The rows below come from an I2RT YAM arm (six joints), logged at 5 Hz.
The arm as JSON. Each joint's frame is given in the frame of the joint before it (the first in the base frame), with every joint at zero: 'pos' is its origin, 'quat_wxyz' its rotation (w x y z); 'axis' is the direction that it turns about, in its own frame. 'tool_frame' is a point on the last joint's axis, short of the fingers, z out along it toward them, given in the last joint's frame.
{
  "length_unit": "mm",
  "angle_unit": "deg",
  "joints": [
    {
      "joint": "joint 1",
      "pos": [
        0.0,
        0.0,
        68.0
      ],
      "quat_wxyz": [
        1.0,
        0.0,
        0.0,
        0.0
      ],
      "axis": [
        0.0,
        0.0,
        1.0
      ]
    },
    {
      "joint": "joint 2",
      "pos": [
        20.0,
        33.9,
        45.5
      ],
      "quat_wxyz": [
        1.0,
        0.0,
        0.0,
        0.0
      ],
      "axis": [
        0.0,
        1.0,
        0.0
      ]
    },
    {
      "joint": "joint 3",
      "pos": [
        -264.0,
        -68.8,
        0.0
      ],
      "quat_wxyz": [
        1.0,
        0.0,
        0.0,
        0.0
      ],
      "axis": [
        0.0,
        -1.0,
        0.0
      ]
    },
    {
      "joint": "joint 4",
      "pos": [
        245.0,
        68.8,
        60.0
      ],
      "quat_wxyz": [
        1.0,
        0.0,
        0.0,
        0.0
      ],
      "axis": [
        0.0,
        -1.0,
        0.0
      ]
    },
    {
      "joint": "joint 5",
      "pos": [
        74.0,
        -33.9,
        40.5
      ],
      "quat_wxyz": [
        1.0,
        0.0,
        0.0,
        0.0
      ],
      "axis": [
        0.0,
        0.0,
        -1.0
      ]
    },
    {
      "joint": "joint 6",
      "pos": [
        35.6,
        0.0,
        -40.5
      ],
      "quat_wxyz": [
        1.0,
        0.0,
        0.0,
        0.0
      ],
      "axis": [
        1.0,
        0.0,
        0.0
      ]
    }
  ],
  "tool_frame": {
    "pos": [
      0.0,
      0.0,
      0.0
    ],
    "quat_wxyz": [
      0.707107,
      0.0,
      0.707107,
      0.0
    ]
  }
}
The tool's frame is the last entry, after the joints.
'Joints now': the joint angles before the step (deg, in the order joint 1, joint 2, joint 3, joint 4, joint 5, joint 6). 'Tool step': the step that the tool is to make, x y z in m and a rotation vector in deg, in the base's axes. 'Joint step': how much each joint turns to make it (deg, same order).
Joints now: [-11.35, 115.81, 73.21, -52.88, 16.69, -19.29]
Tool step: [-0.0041, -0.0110, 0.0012, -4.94, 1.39, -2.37]
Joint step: [-1.44, 0.00, 0.01, -0.84, 5.00, 1.53]
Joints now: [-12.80, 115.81, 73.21, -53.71, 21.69, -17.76]
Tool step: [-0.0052, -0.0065, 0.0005, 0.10, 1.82, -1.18]
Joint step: [-1.23, 0.01, 0.01, -1.80, 0.33, -0.01]
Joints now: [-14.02, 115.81, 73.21, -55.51, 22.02, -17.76]
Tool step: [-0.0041, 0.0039, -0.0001, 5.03, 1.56, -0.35]
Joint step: [0.03, 0.00, 0.02, -2.61, -4.50, -0.39]
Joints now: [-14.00, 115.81, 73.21, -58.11, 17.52, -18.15]
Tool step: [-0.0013, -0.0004, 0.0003, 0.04, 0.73, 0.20]
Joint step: [-0.10, 0.00, 0.01, -0.64, 0.19, -0.28]
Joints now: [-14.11, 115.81, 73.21, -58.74, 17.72, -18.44]
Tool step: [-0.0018, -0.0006, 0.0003, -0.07, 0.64, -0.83]
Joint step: [-0.17, -0.01, -0.02, -0.81, 0.09, 0.73]
